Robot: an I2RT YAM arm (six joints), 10 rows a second.
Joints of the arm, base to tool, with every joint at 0 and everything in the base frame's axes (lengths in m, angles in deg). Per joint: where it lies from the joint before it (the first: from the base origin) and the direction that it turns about. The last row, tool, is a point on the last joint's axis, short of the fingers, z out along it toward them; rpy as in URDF.
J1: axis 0 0 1 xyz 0.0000 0.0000 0.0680
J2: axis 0 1 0 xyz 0.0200 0.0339 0.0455
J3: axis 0 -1 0 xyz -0.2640 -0.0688 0.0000
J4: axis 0 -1 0 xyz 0.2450 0.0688 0.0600
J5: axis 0 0 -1 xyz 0.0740 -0.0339 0.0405
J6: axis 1 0 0 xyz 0.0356 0.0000 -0.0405
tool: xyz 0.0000 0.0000 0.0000 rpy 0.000 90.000 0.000
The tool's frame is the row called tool.
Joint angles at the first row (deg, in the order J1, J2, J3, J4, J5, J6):
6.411, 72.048, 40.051, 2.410, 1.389, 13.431
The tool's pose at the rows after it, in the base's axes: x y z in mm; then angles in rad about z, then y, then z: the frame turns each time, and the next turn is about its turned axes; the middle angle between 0 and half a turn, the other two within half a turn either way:
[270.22 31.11 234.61 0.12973 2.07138 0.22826]
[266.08 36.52 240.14 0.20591 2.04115 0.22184]
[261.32 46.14 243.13 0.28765 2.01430 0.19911]
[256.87 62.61 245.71 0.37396 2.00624 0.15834]
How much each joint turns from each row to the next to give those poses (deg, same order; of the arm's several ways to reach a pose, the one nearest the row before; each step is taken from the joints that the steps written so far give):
0.044, -0.724, -0.115, 0.293, -2.247, -0.822
0.827, -1.464, -0.295, 0.495, -3.166, -1.948
1.842, -1.158, -0.598, 0.866, -2.618, -2.424
3.504, -0.454, 0.169, -0.237, -1.329, -2.900

